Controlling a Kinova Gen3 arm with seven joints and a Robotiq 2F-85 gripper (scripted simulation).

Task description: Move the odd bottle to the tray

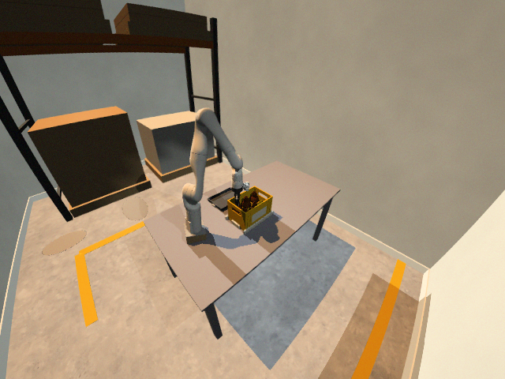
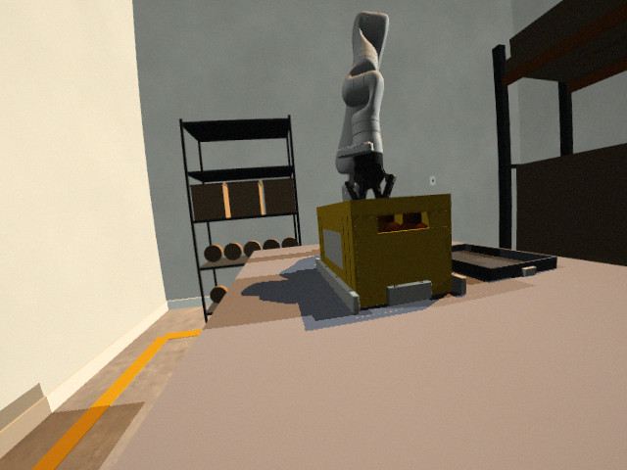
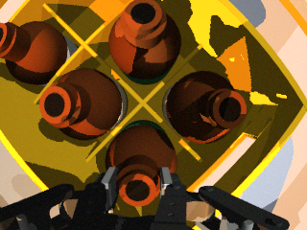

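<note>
Right now the brown bottle is 80 mm to the right of my hand and 70 mm below it. The rest, counted from my hand: dark tray (250 mm to the left, 140 mm below, 80 mm ahead); then yellow crate (90 mm ahead, 70 mm below, 40 mm to the right).
</note>
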